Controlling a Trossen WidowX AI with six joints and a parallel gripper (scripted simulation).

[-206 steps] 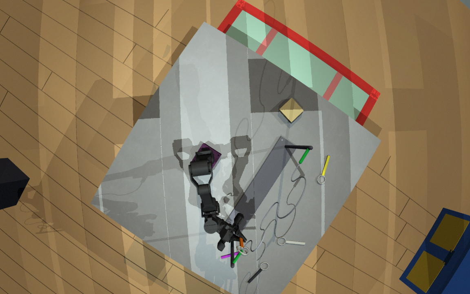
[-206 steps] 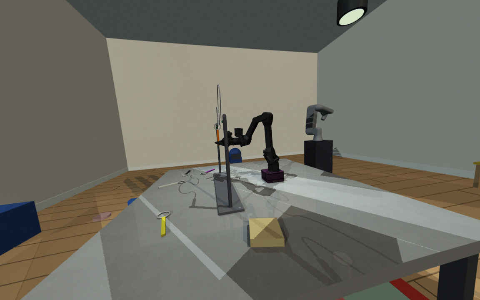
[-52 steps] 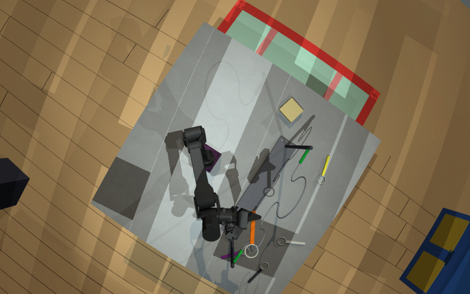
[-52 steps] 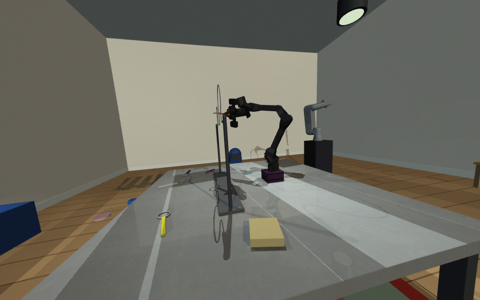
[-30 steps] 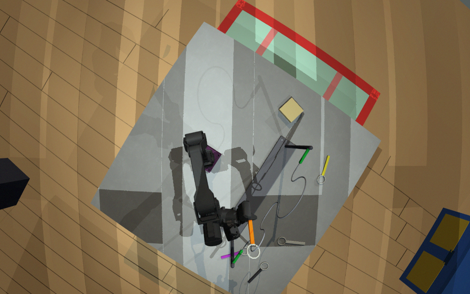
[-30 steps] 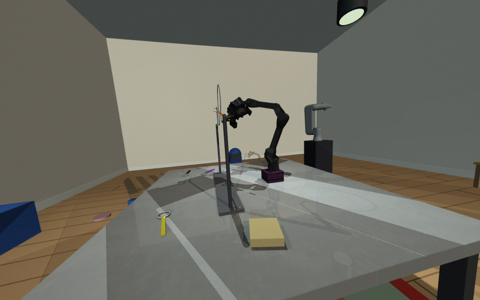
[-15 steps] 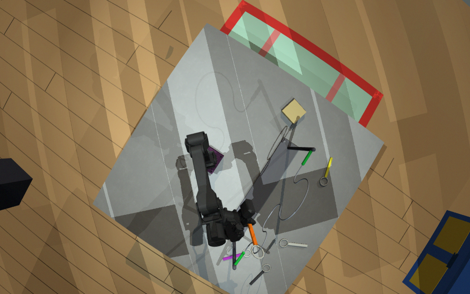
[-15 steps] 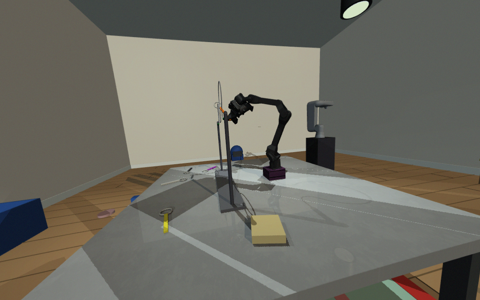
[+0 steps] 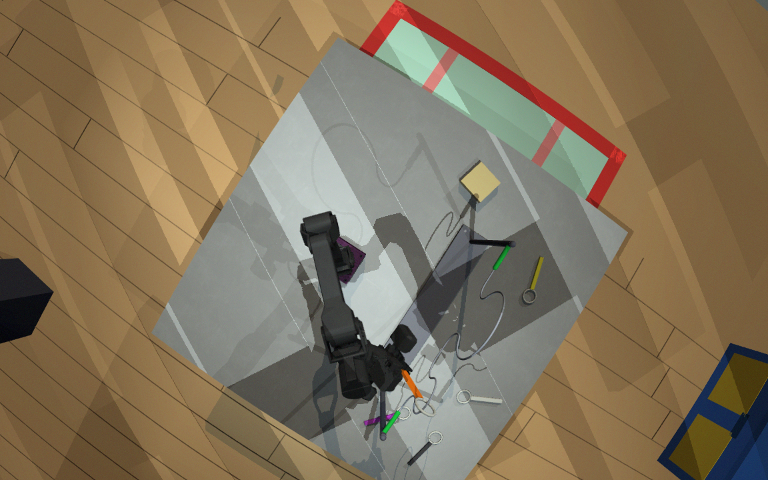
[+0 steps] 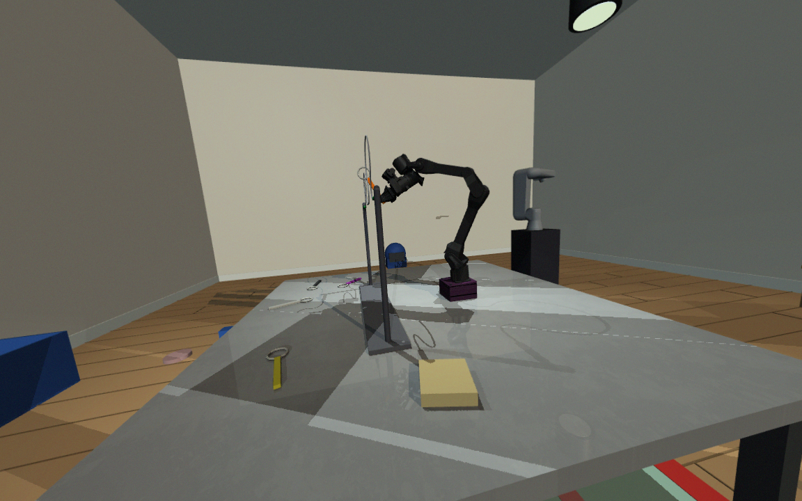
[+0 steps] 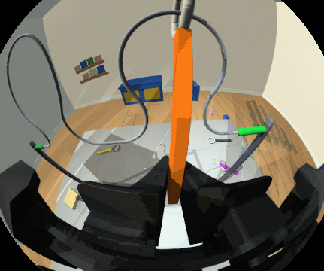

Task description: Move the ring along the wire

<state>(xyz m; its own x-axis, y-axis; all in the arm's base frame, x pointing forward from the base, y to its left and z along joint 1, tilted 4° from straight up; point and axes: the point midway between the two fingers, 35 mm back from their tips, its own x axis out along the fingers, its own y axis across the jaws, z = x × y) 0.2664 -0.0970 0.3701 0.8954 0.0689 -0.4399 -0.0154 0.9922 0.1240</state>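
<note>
Right now the ring with orange handle is 8 cm above my gripper tip, 2 cm ahead of it and 1 cm to the right of it. The rest, counted from my gripper tip: yellow-handled ring: 40 cm to the left, 40 cm below, 29 cm ahead; purple-handled ring: 40 cm below, 28 cm to the right, 16 cm ahead; tan block: 57 cm to the left, 39 cm below, 8 cm behind.
</note>
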